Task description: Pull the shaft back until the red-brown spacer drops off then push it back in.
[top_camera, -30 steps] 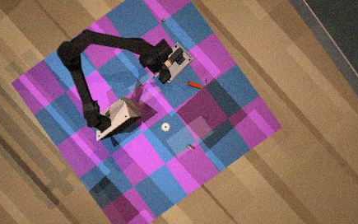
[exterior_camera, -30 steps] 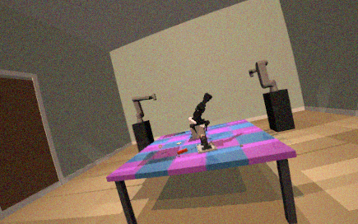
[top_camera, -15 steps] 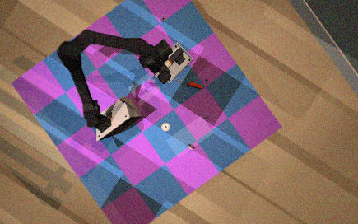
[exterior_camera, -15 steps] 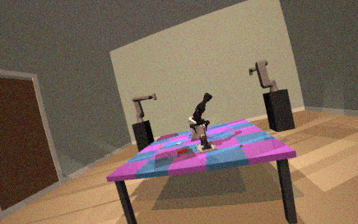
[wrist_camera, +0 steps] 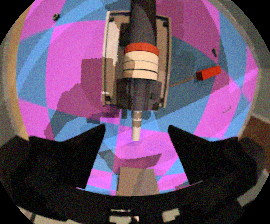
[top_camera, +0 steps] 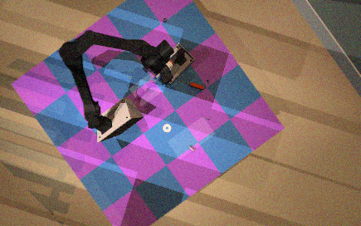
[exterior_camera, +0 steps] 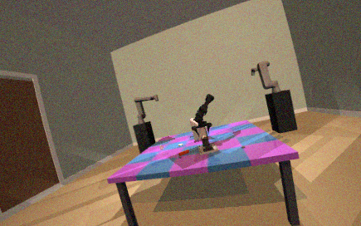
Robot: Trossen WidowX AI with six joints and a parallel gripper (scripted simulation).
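The thin grey shaft lies 40 mm ahead of my gripper tip, 20 mm below it and 10 mm to the left of it. Round my gripper tip: tan cylinder 70 mm ahead, 20 mm below, 10 mm to the left; then red-handled tool 150 mm to the right, 120 mm ahead, 90 mm below.
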